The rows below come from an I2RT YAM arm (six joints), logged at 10 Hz.
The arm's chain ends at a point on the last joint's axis. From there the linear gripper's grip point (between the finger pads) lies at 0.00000 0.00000 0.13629 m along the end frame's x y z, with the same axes.
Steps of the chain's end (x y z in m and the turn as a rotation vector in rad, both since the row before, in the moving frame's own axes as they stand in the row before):
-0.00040, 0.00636, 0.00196, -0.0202, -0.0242, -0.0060
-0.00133, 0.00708, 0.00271, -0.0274, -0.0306, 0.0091
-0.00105, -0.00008, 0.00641, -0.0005, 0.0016, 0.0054
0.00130, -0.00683, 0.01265, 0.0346, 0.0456, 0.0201
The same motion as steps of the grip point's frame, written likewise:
-0.00369, 0.00912, 0.00189, -0.0202, -0.0242, -0.0060
-0.00552, 0.01079, 0.00260, -0.0274, -0.0306, 0.0091
-0.00083, -0.00001, 0.00641, -0.0005, 0.0016, 0.0054
0.00756, -0.01148, 0.01243, 0.0346, 0.0456, 0.0201

